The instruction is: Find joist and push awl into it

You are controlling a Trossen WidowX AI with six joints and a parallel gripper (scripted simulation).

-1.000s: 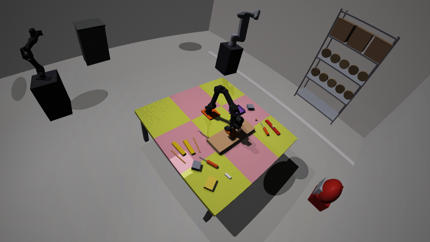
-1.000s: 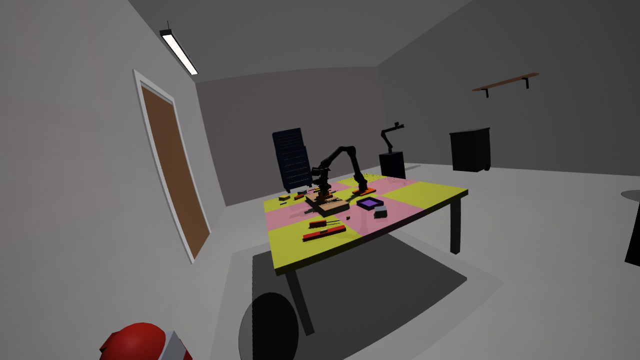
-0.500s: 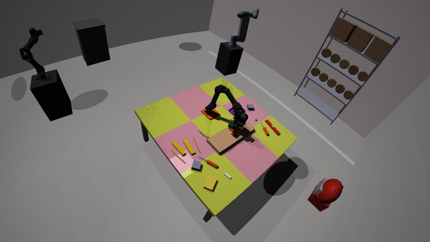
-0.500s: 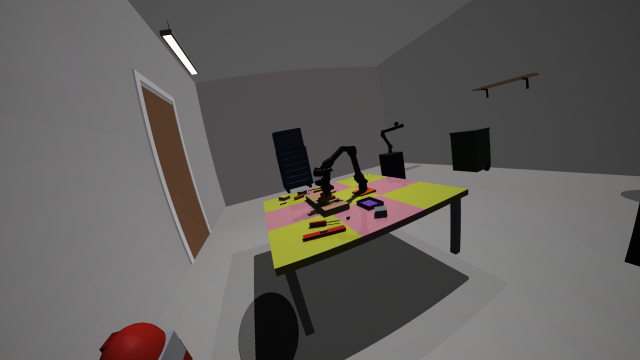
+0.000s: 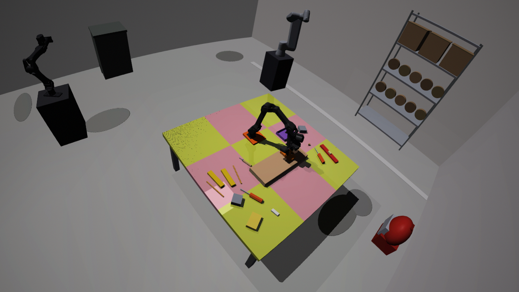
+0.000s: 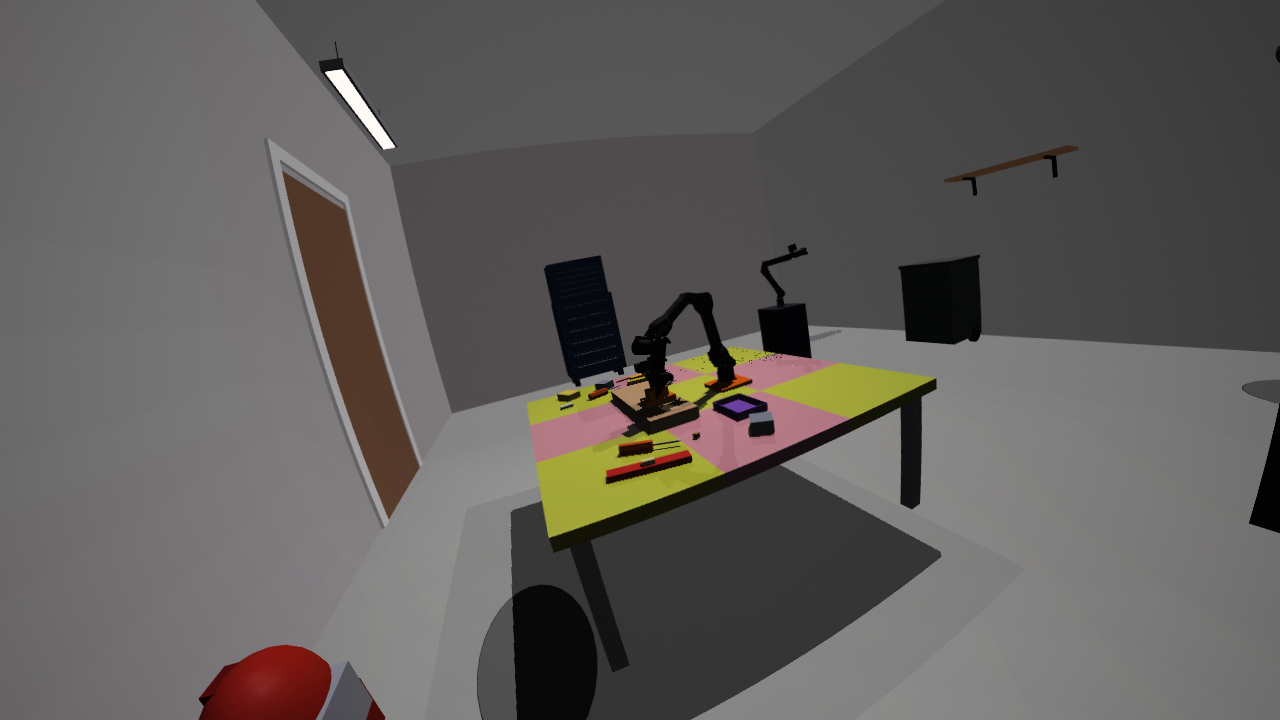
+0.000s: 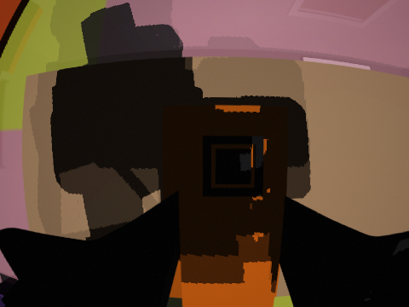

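The purple tray is 24 cm behind my gripper tip, 20 cm to the left of it and 5 cm below it. Round my gripper tip: awl: 16 cm behind, 34 cm to the right, 6 cm below; then small brown cube: 3 cm behind, 32 cm to the left, 6 cm below; then orange stud finder: 2 cm above.
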